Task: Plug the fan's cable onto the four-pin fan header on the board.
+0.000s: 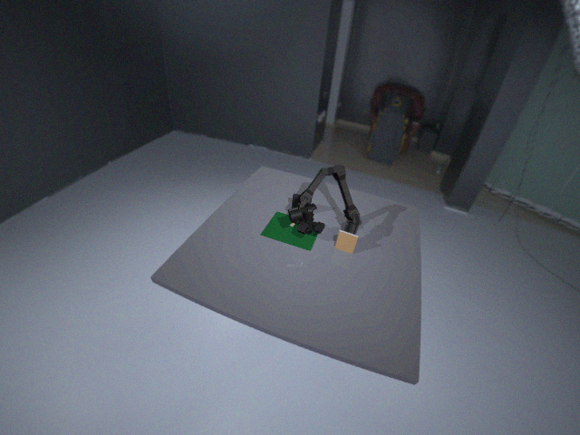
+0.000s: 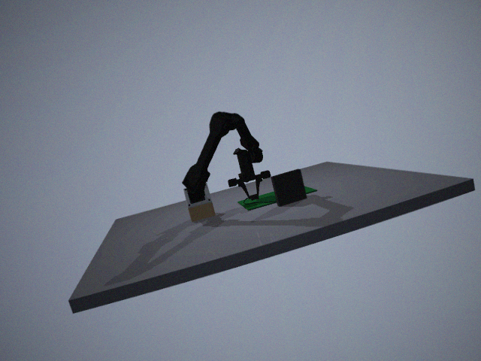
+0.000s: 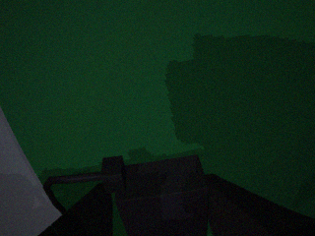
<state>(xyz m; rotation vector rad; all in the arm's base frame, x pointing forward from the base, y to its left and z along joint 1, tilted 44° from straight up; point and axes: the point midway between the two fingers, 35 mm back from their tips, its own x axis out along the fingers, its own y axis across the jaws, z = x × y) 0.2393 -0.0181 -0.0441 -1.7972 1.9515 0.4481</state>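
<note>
The green board lies 10 cm ahead of my gripper tip and 4 cm below it. From my gripper tip the other things lie so: dark square fan 12 cm ahead, 18 cm to the right, 4 cm above; fan plug 1 cm to the right.
</note>
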